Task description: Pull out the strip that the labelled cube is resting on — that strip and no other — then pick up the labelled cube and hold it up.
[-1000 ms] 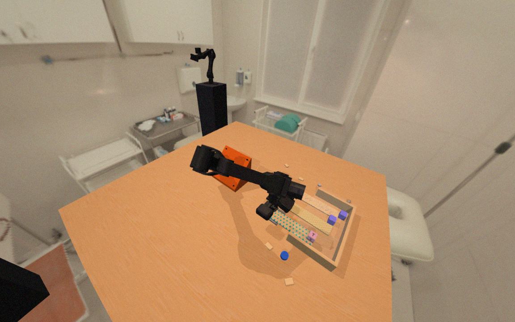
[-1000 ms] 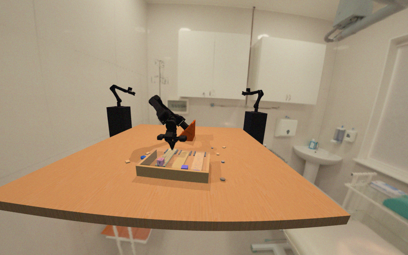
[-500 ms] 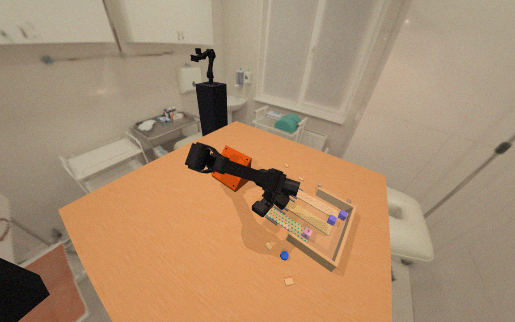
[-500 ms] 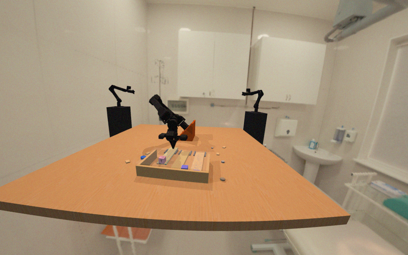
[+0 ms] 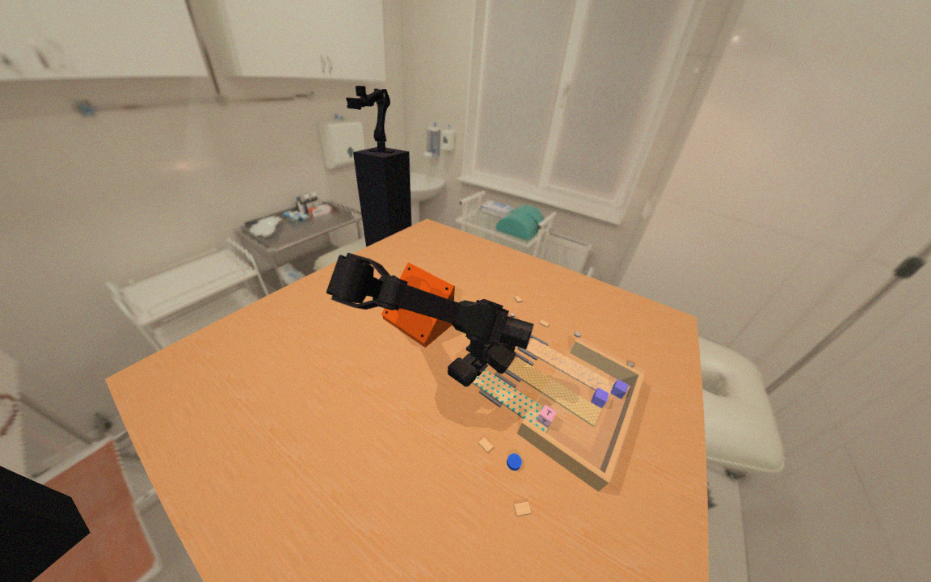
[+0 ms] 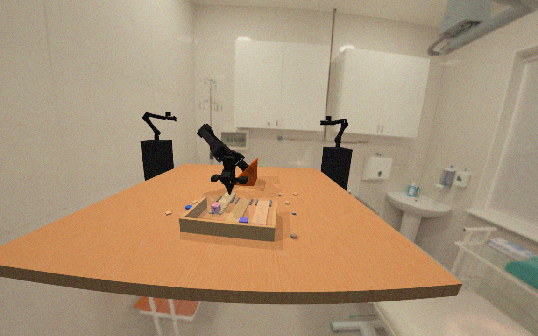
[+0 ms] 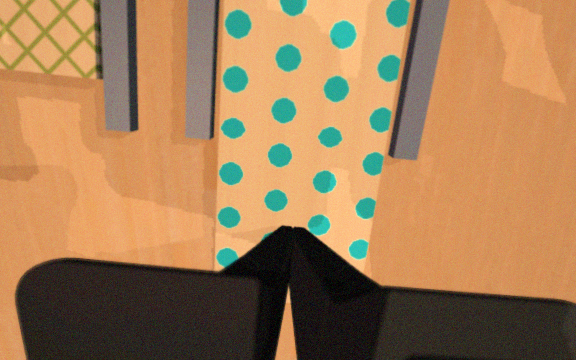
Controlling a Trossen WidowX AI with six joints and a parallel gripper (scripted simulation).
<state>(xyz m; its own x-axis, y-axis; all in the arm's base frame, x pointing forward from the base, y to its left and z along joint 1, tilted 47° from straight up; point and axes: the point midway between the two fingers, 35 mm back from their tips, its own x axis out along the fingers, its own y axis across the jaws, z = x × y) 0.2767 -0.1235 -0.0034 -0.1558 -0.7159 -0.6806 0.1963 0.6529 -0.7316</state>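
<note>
My gripper tip is 190 mm short of the labelled cube, 40 mm to the left of it and 20 mm below it. Also, from my gripper tip: tan tile: 90 mm ahead, 160 mm to the right; blue disc: 160 mm ahead, 160 mm to the right.
</note>
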